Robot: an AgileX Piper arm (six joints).
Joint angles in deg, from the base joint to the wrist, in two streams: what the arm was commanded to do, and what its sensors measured. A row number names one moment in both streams.
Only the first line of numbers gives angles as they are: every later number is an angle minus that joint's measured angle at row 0.
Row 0, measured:
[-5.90, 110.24, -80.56, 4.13, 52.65, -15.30]
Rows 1 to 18, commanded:
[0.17, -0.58, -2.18, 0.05, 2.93, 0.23]
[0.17, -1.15, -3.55, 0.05, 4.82, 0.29]
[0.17, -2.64, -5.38, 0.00, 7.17, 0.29]
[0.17, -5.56, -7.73, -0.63, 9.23, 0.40]
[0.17, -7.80, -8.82, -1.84, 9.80, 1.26]
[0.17, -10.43, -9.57, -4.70, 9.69, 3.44]
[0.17, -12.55, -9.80, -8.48, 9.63, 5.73]
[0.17, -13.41, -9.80, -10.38, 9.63, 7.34]
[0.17, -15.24, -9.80, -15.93, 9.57, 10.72]
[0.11, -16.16, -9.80, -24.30, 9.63, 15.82]
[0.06, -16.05, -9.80, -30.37, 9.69, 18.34]
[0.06, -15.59, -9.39, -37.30, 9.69, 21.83]
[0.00, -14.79, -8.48, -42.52, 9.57, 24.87]
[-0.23, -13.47, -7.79, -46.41, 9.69, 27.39]
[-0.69, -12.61, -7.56, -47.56, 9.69, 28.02]
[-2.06, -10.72, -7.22, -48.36, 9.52, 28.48]
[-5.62, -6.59, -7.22, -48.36, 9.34, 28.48]
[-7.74, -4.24, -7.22, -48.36, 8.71, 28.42]
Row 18, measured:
[-4.93, -6.82, -7.62, -47.10, 9.23, 28.08]
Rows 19 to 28, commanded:
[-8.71, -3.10, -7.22, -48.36, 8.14, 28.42]
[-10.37, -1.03, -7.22, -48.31, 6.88, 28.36]
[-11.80, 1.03, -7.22, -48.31, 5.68, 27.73]
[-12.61, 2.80, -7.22, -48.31, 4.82, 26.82]
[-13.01, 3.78, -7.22, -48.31, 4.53, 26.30]
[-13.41, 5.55, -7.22, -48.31, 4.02, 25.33]
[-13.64, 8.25, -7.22, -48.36, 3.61, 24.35]
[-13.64, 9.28, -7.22, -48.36, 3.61, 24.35]
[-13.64, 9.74, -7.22, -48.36, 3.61, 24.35]
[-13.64, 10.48, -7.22, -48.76, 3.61, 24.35]
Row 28, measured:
[-13.29, 9.62, -7.62, -47.50, 3.96, 24.70]
